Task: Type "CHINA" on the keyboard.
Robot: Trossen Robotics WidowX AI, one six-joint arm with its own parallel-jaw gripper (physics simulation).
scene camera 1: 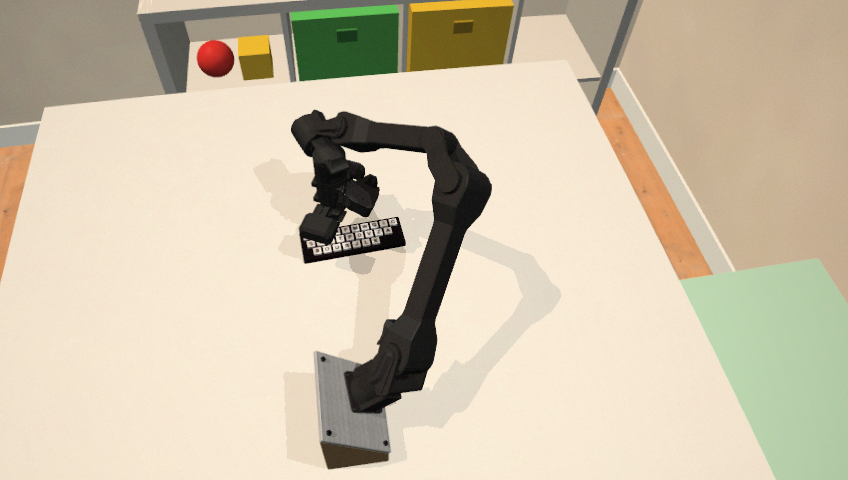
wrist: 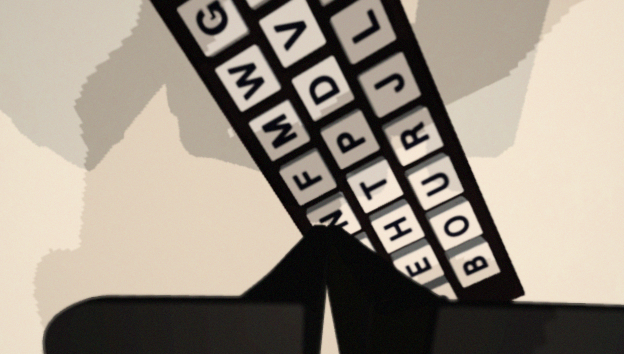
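Pixels of known places: gripper, between the fingertips: [scene camera 1: 336, 226] [wrist: 325, 237]; arm's base, origin of its link: [scene camera 1: 362, 392].
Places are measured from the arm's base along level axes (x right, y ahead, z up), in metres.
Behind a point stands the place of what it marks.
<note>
The black keyboard [scene camera 1: 392, 239] @(x 0.125, y 0.326, z -0.070 m) [wrist: 506, 286] @(x -0.043, y 0.320, z -0.069 m) with white letter keys lies on the table. My gripper [scene camera 1: 338, 214] @(x 0.021, y 0.370, z -0.054 m) [wrist: 325, 237] @(x 0.021, y 0.370, z -0.054 m) is shut and empty, pointing down over the left part of the keyboard. In the wrist view its tips cover the lower part of the N key [wrist: 341, 214] @(x 0.022, y 0.363, z -0.064 m); whether they touch it I cannot tell. The H key [wrist: 397, 227] @(x 0.007, y 0.347, z -0.064 m) is beside it in the middle row. In the scene view the C key [scene camera 1: 393, 221] @(x 0.137, y 0.366, z -0.064 m), I key [scene camera 1: 383, 223] @(x 0.116, y 0.365, z -0.064 m) and A key [scene camera 1: 387, 230] @(x 0.120, y 0.346, z -0.064 m) are at the right end. Keys at the left end are partly hidden by the gripper.
The arm's metal base plate [scene camera 1: 351, 410] @(x -0.023, y -0.032, z 0.020 m) stands at the front of the pale table [scene camera 1: 148, 297] @(x -0.346, y 0.305, z -0.080 m). Behind the table, a shelf unit [scene camera 1: 155, 53] holds a red ball [scene camera 1: 215, 58], a yellow block [scene camera 1: 255, 57], a green bin [scene camera 1: 348, 53] and a yellow bin [scene camera 1: 461, 47].
</note>
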